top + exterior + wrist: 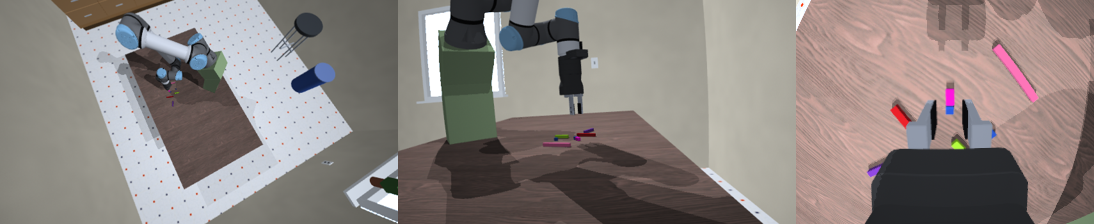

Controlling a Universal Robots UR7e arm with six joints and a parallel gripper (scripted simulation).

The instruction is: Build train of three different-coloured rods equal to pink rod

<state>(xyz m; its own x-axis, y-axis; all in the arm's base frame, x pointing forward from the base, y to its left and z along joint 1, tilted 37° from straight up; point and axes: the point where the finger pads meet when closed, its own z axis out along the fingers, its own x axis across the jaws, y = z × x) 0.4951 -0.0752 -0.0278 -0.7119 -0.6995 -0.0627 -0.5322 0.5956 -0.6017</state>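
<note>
My gripper is now 150 mm to the right of the purple rod, 100 mm above it and 20 mm short of it. Round my hand: magenta rod: 100 mm below; red rod: 100 mm below, 70 mm to the left, 20 mm ahead; blue rod: 100 mm below, 80 mm behind, 10 mm to the left.
</note>
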